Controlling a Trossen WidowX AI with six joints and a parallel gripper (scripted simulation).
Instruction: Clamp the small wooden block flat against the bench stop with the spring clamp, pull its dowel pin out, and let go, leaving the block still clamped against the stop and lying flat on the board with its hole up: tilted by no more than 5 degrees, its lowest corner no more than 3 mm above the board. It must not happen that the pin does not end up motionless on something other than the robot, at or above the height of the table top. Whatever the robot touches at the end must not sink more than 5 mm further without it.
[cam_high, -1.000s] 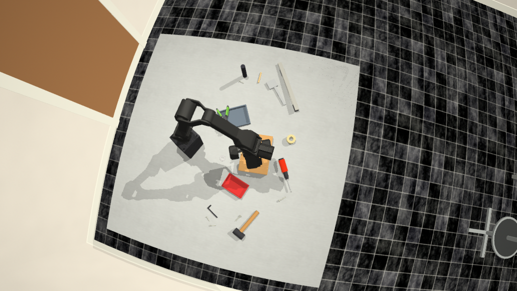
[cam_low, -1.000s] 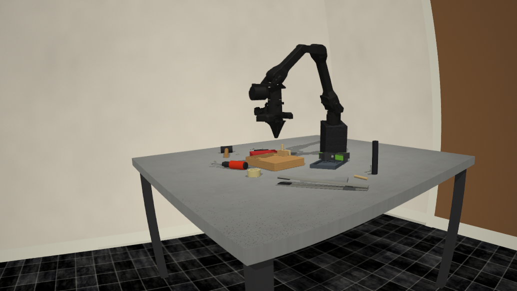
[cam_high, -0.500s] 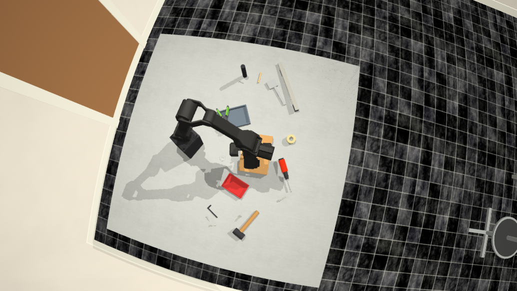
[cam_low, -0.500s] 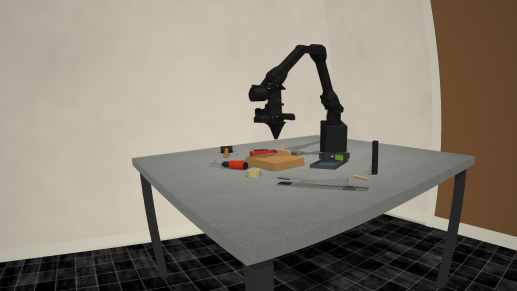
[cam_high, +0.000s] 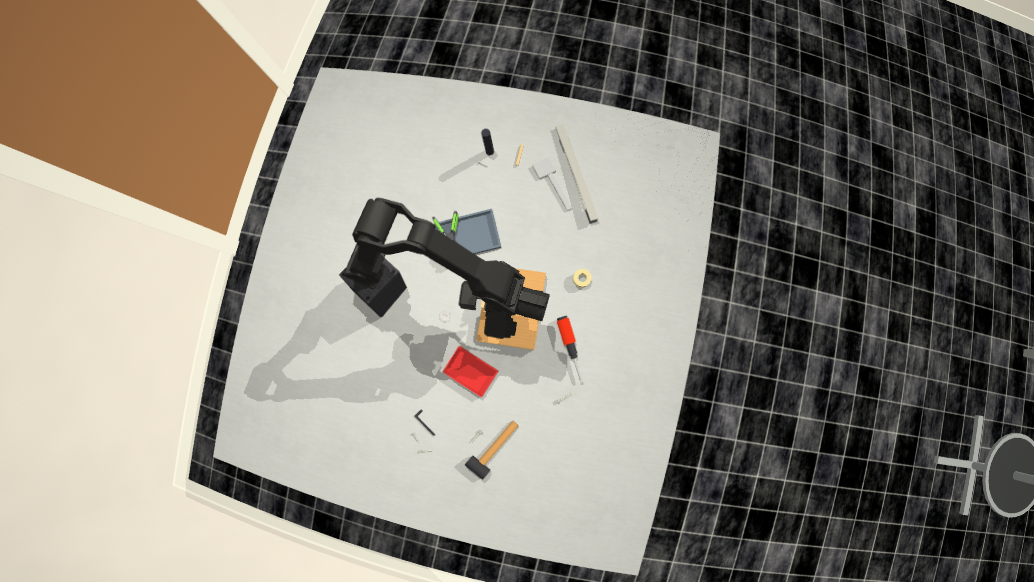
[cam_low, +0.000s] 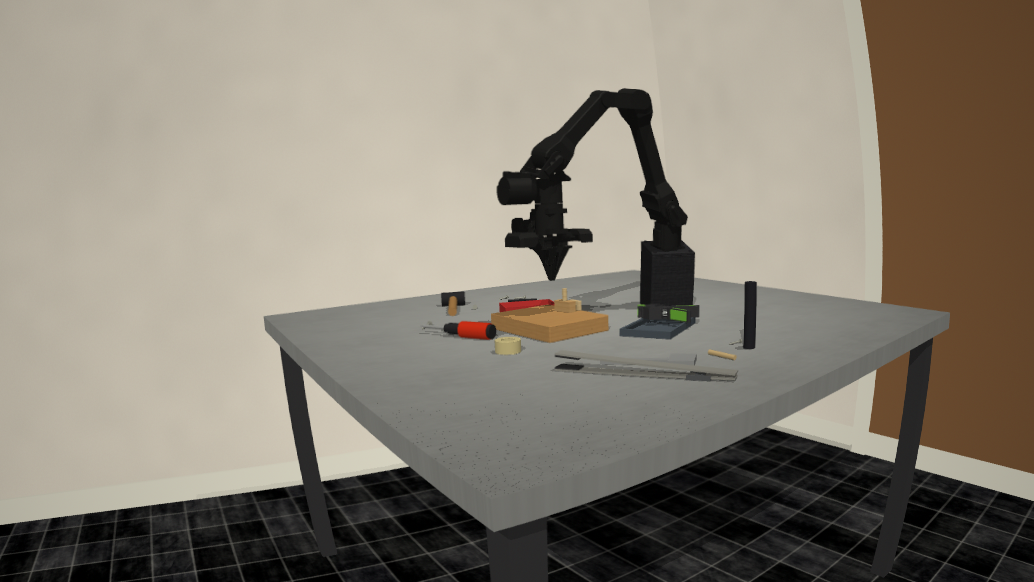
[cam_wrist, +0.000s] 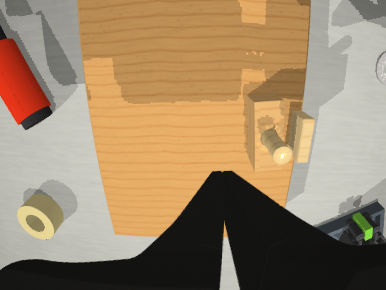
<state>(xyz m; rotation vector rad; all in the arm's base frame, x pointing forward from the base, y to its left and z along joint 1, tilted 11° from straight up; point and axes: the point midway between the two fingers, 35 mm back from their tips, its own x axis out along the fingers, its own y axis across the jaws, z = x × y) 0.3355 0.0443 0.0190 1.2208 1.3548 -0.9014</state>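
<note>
Right now my hand is 3 cm past the dowel pin, 1 cm to the left of it and 8 cm above it. Round my hand: small wooden block (3 cm behind, 1 cm to the right, 9 cm below); wooden board (1 cm ahead, 12 cm below); wooden stop (6 cm behind, 1 cm to the right, 9 cm below).
</note>
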